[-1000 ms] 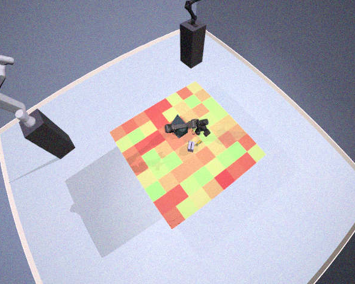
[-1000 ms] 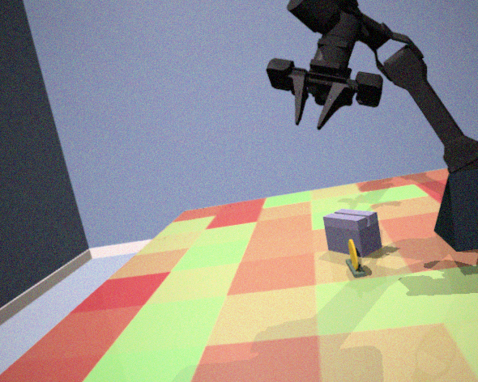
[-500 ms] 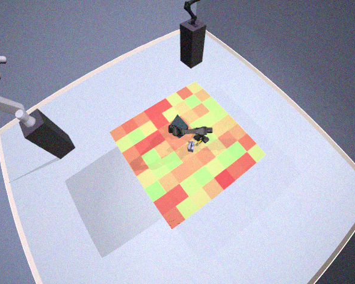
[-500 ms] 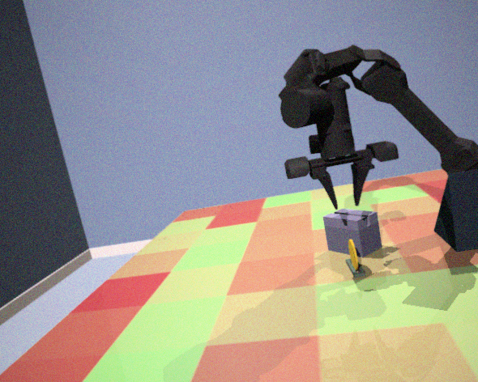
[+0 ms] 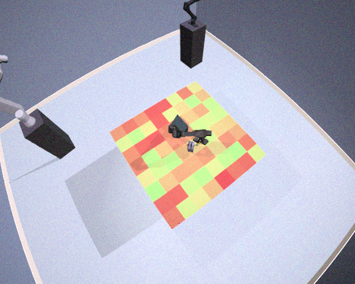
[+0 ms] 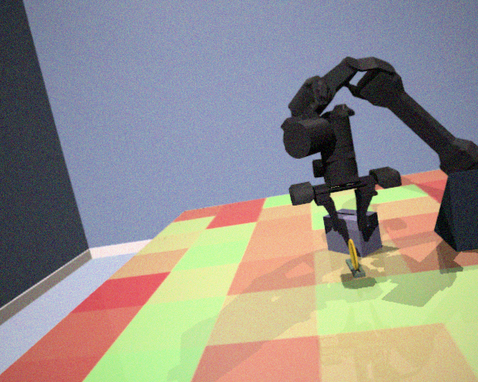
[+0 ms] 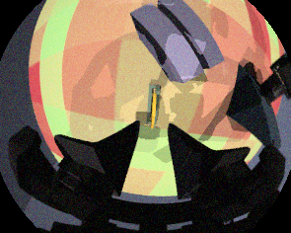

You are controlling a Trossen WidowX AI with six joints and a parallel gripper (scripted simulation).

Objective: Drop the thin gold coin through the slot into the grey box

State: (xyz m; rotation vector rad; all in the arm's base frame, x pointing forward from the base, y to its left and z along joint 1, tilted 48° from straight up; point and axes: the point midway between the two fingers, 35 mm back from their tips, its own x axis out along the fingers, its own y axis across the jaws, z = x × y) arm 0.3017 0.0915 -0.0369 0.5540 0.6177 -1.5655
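The gold coin lies 4 cm below my gripper tip.
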